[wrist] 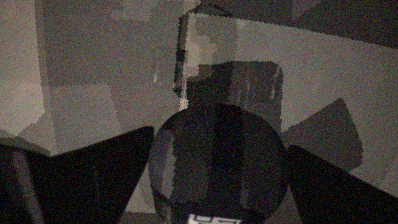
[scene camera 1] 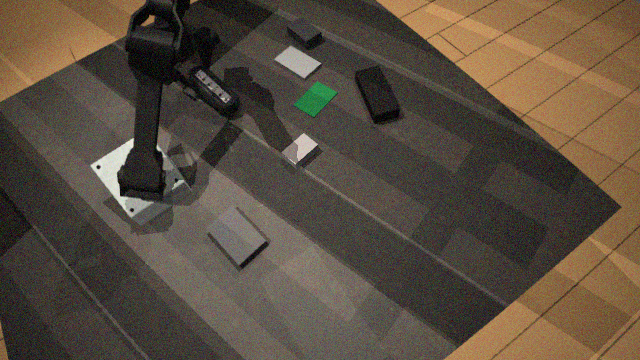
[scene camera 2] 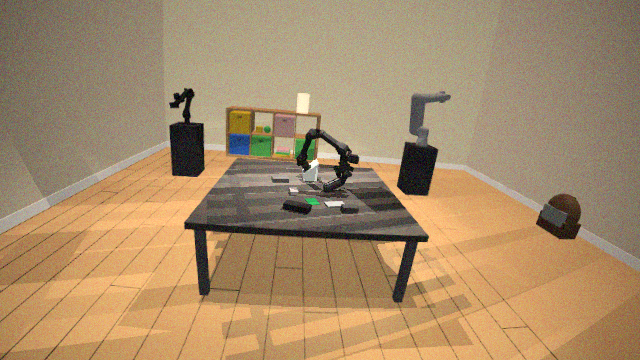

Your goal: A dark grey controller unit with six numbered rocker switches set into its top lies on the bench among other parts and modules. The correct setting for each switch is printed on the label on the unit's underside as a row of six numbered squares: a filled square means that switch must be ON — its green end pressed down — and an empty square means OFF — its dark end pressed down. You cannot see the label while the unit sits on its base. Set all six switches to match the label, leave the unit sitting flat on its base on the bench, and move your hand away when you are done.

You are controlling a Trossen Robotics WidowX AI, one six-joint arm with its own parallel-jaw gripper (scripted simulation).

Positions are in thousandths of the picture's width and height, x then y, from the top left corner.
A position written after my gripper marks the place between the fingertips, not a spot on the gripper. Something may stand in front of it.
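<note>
You'd see my gripper (scene camera 1: 309,215) here, and it's in the wrist view too (wrist: 554,645). There's a long black box (scene camera 1: 590,265), but in the wrist view that box is out of frame. I can see a green plate (scene camera 1: 498,268) as well, though the plate is out of frame in the wrist view.
</note>
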